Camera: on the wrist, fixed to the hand. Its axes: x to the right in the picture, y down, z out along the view.
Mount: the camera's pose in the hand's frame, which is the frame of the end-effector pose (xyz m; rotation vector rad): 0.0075 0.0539 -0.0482 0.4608 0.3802 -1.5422
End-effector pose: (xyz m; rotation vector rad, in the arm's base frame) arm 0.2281 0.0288 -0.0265 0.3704 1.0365 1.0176
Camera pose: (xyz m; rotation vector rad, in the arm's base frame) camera 0.1604 0.0537 -0.0178 -0.3062 1.4556 -0.5733
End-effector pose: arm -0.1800 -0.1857 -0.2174 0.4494 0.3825 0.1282
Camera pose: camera -0.1938 -0.1168 -0.2359 0.4744 1.0467 -1.4151
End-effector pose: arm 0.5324 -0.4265 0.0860 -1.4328 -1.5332 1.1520
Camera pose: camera 0.5948 -0.4141 0.0508 0.0671 -1.3718 0.1751
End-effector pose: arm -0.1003 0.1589 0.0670 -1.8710 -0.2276 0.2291
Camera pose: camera -0.0778 0.1005 0.0300 -0.8497 -1.1329 -1.0223
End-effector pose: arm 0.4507 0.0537 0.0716 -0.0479 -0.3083 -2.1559
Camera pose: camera 0.4944 0.0071 0.0370 -0.8552 0.5403 2.4053
